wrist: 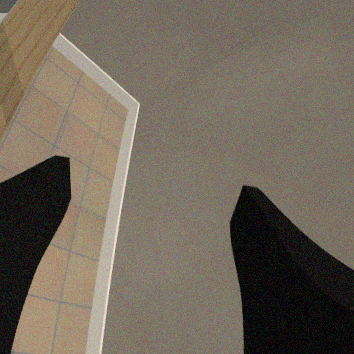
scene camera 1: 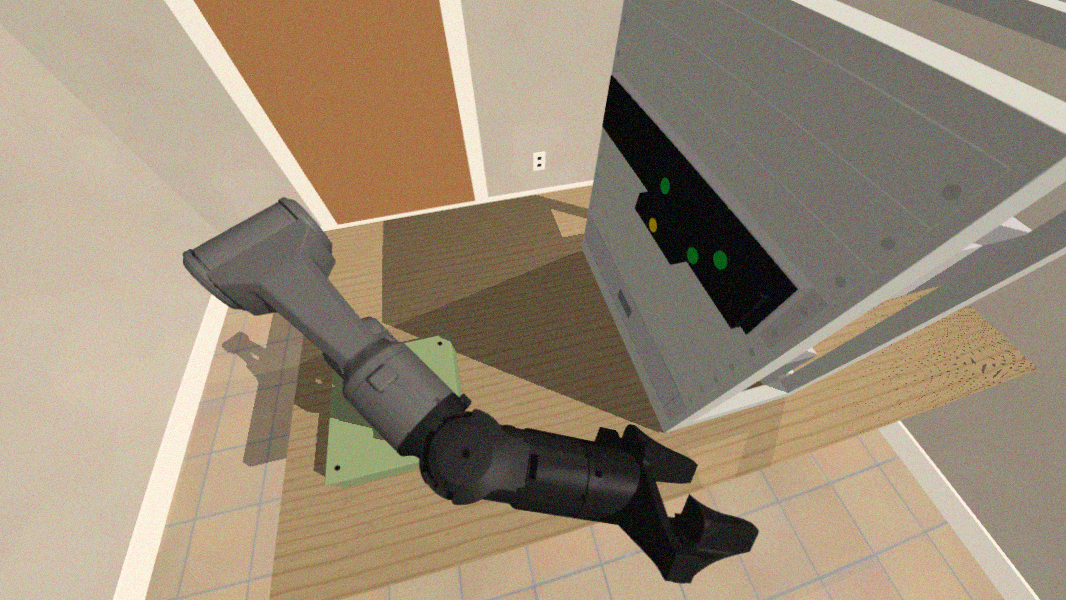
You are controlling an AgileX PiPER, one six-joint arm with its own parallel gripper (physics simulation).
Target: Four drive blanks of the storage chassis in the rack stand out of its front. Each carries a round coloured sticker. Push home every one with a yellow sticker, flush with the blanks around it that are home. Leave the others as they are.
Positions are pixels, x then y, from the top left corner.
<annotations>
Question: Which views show my gripper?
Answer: The wrist view and scene camera 1: all of them.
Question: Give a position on a grey rack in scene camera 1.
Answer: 822, 164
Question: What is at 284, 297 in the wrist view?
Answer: My gripper.
</annotations>
